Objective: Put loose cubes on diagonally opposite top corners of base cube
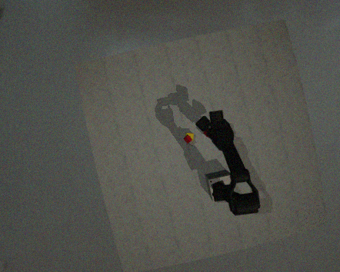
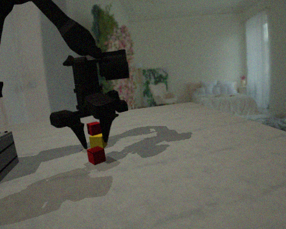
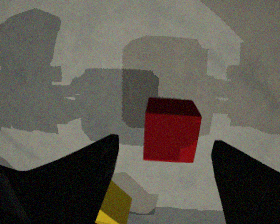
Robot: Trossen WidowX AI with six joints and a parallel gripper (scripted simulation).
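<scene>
Now: gripper tip 30 mm above the red cube. Also, from my gripper tip: yellow cube 20 mm ahead, 100 mm to the left, 20 mm below.
</scene>
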